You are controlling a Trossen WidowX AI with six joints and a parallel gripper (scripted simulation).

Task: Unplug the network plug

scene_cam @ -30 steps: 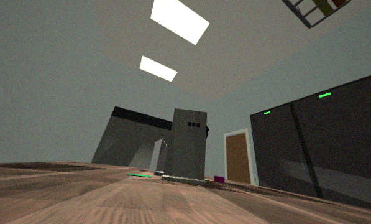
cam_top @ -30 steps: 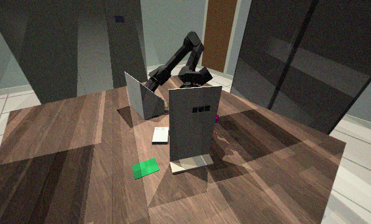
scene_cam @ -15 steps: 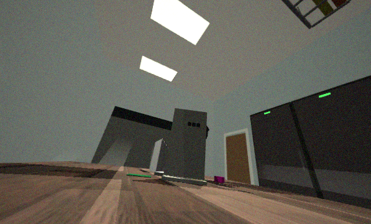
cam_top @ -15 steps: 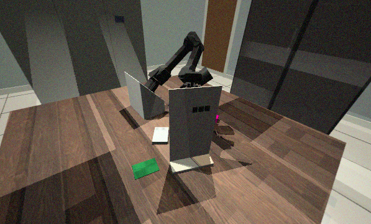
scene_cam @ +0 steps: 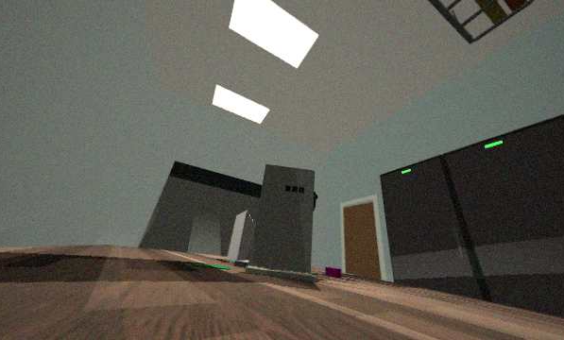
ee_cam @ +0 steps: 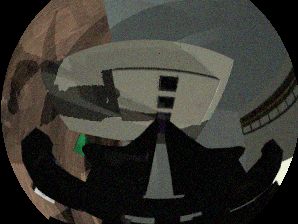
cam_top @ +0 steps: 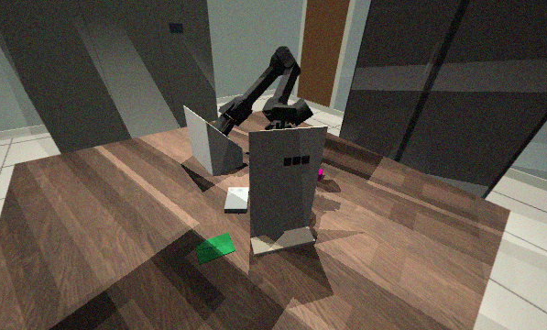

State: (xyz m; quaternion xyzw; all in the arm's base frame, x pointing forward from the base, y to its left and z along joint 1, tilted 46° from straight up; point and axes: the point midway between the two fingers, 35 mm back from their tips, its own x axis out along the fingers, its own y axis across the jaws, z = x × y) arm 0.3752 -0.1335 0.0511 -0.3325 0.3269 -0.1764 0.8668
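Right now my gripper tip is 240 mm above the green square, 180 mm to the right of it and 170 mm past it. Round my gripper tip: grey upright panel: 90 mm below, 30 mm ahead; then plug: 10 mm ahead; then silver plate: 240 mm below, 170 mm behind, 20 mm to the right.
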